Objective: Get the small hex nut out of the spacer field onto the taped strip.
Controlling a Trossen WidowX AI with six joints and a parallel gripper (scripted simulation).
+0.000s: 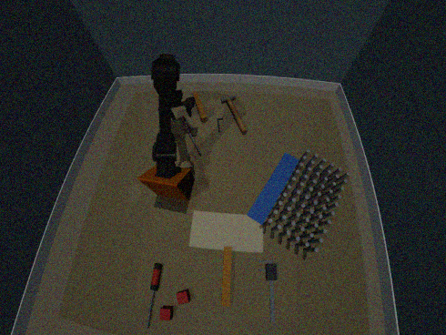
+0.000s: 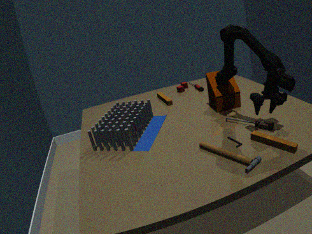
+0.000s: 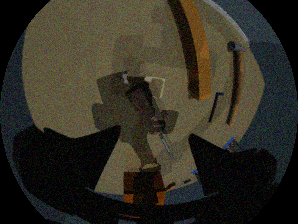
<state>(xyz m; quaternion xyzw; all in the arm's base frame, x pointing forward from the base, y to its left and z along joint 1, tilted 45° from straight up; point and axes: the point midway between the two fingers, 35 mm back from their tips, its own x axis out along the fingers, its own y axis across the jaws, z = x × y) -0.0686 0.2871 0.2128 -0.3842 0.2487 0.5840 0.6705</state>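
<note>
Now: gripper tip 60 mm short of the hook tool, 80 mm to the left of it and 60 mm above it. Round my gripper tip: blue taped strip (510 mm ahead, 260 mm to the right, 70 mm below); hex key (180 mm ahead, 60 mm to the left, 70 mm below).
</note>
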